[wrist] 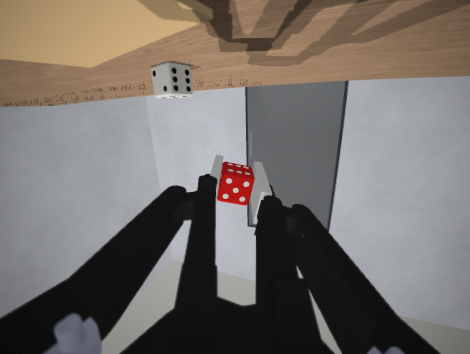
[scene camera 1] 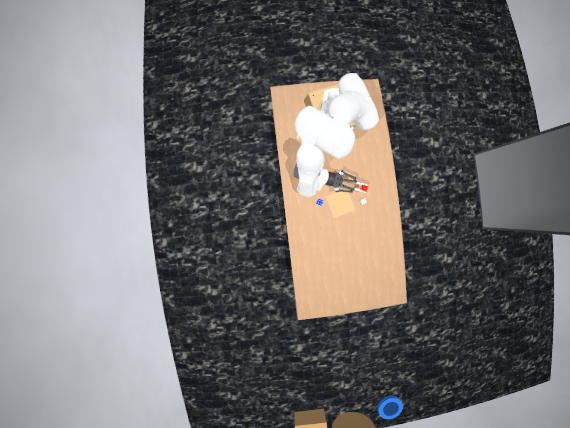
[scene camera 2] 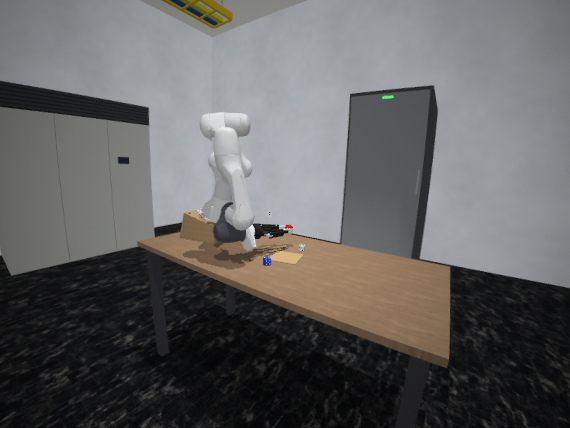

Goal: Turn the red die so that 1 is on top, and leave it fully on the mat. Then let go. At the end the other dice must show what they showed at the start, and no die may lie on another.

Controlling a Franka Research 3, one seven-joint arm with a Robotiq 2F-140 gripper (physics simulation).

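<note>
The red die [scene camera 1: 364,188] [scene camera 2: 289,227] [wrist: 235,191] is held above the table, off the mat. My gripper [scene camera 1: 362,187] [scene camera 2: 286,229] [wrist: 236,171] lies about level and is shut on it. In the wrist view, where the table is at the top, the die's 5 faces the camera and its 6 faces the table side; its upper face is hidden there. The tan mat [scene camera 1: 340,205] [scene camera 2: 289,257] [wrist: 75,30] lies on the table. The white die [scene camera 1: 363,201] [scene camera 2: 301,247] [wrist: 172,80] and the blue die [scene camera 1: 319,202] [scene camera 2: 267,261] stand on the table on opposite sides of the mat.
The wooden table [scene camera 1: 350,265] [scene camera 2: 375,295] carries the arm's wooden base block [scene camera 1: 314,99] [scene camera 2: 195,230] at one end. The arm is folded low over the table. A tall grey cabinet [scene camera 1: 525,185] [scene camera 2: 385,175] [wrist: 295,150] stands beyond the table's edge.
</note>
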